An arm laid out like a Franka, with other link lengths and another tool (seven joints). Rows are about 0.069 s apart.
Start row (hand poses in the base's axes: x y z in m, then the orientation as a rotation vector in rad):
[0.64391, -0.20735, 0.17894, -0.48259, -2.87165, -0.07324]
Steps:
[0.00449, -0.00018, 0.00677, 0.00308, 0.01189, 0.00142]
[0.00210, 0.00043, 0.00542, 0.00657, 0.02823, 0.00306]
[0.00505, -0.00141, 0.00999, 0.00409, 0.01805, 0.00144]
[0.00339, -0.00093, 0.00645, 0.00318, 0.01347, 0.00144]
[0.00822, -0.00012, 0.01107, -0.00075, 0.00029, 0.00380]
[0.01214, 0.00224, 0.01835, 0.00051, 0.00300, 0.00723]
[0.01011, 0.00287, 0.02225, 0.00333, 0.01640, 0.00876]
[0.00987, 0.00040, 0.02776, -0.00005, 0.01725, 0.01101]
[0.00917, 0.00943, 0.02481, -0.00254, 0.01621, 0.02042]
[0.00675, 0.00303, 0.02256, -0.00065, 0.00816, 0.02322]
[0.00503, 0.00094, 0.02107, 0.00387, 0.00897, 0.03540]
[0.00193, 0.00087, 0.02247, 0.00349, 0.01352, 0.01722]
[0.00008, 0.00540, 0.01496, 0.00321, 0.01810, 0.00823]
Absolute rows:
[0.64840, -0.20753, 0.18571, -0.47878, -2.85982, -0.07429]
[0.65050, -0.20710, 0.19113, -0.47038, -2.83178, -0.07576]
[0.65555, -0.20851, 0.20112, -0.46579, -2.81375, -0.07662]
[0.65894, -0.20944, 0.20757, -0.46184, -2.80035, -0.07736]
[0.66716, -0.20956, 0.21864, -0.45666, -2.80098, -0.07542]
[0.67930, -0.20732, 0.23699, -0.44614, -2.79944, -0.07382]
[0.68941, -0.20445, 0.25924, -0.43172, -2.78459, -0.07257]
[0.69928, -0.20405, 0.28700, -0.41505, -2.76978, -0.06594]
[0.70845, -0.19462, 0.31181, -0.38620, -2.75794, -0.05391]
[0.71520, -0.19159, 0.33437, -0.35373, -2.75396, -0.04551]
[0.72023, -0.19065, 0.35544, -0.30334, -2.75008, -0.04008]
[0.72216, -0.18978, 0.37791, -0.27796, -2.73866, -0.03817]
[0.72224, -0.18438, 0.39287, -0.26486, -2.72144, -0.03764]

